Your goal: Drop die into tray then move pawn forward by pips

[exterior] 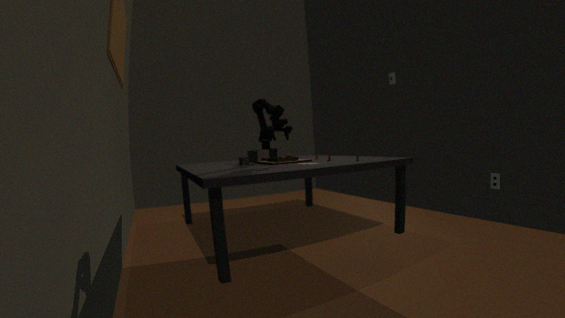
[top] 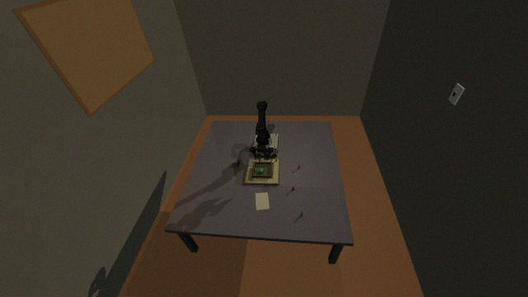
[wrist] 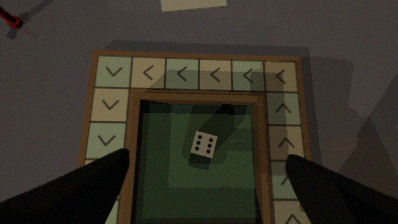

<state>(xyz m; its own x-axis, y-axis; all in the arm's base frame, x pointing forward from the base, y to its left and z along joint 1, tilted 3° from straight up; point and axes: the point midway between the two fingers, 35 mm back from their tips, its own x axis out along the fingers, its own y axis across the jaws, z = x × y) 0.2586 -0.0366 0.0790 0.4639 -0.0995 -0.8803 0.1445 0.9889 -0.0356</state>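
My gripper tip is now 14 cm above the green dice tray and 1 cm past it. From my gripper tip the other things lie so: white card (29 cm ahead, 15 cm below, 2 cm to the right); grey cube (24 cm to the right, 12 cm below, 11 cm behind).
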